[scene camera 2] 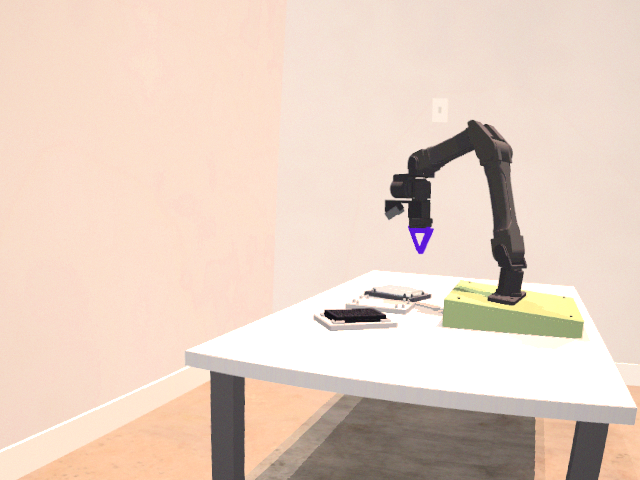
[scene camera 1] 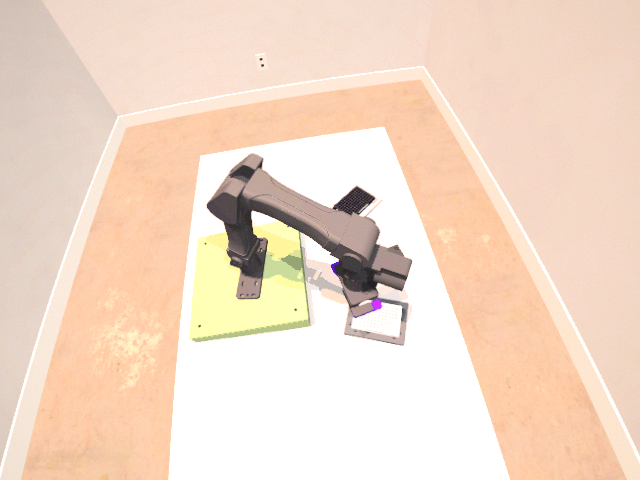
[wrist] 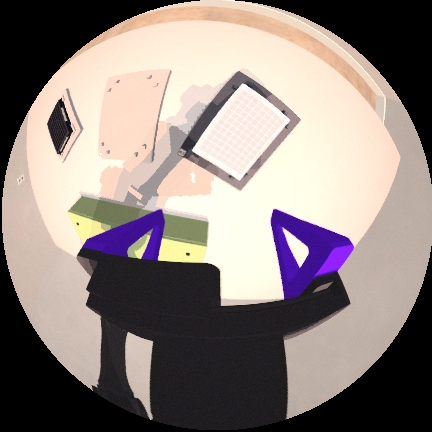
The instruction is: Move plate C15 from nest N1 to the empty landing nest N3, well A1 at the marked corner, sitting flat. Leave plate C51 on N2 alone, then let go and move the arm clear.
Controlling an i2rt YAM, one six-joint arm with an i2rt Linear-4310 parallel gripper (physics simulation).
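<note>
A white well plate (scene camera 1: 387, 320) (scene camera 2: 395, 291) (wrist: 242, 131) sits on the dark nest (scene camera 1: 377, 338) (scene camera 2: 421, 296) (wrist: 215, 105). A black plate (scene camera 1: 354, 199) (scene camera 2: 355, 314) (wrist: 59, 126) sits on a white nest (scene camera 2: 331, 324) (wrist: 75, 126). Between them an empty pale nest (scene camera 2: 382, 306) (wrist: 132, 117) with small corner posts lies on the table; the arm hides it in scene camera 1. The plate and nest numbers cannot be read. My gripper (scene camera 1: 355, 287) (scene camera 2: 420, 251) (wrist: 217, 214) is open and empty, high above the table, its purple fingers wide apart.
The arm stands on a yellow-green base block (scene camera 1: 217, 289) (scene camera 2: 511, 322) (wrist: 197, 250) beside the nests. A small pale piece (scene camera 1: 316, 275) (wrist: 135, 194) lies between the block and the nests. The white table (scene camera 1: 310, 403) (scene camera 2: 279, 351) carries everything.
</note>
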